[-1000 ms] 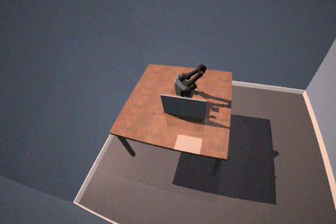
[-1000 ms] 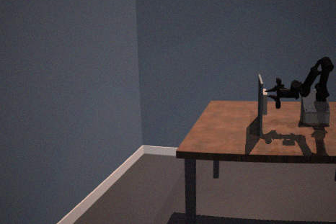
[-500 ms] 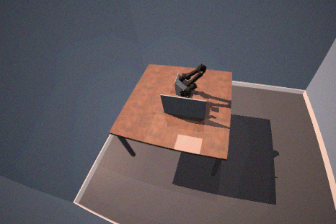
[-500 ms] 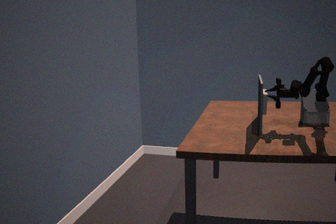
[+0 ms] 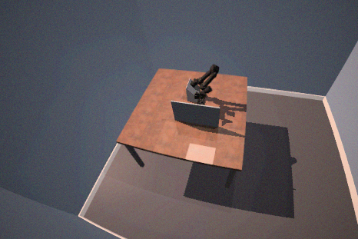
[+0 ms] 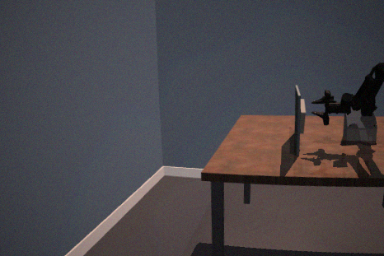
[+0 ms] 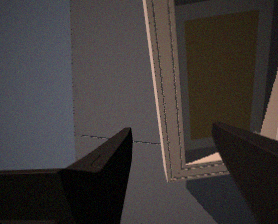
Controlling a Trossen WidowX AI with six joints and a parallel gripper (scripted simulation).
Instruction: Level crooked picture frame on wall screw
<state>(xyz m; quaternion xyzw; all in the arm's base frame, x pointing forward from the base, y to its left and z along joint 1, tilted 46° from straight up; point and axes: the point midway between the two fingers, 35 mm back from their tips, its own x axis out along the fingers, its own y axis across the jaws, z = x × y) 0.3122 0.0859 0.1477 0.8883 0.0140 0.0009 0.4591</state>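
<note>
My gripper tip is now 60 mm short of the picture frame, 50 mm above it and 30 mm to the left of it. From my gripper tip the other things lie so: grey wall panel: 70 mm ahead, 60 mm below, 30 mm to the right.
</note>
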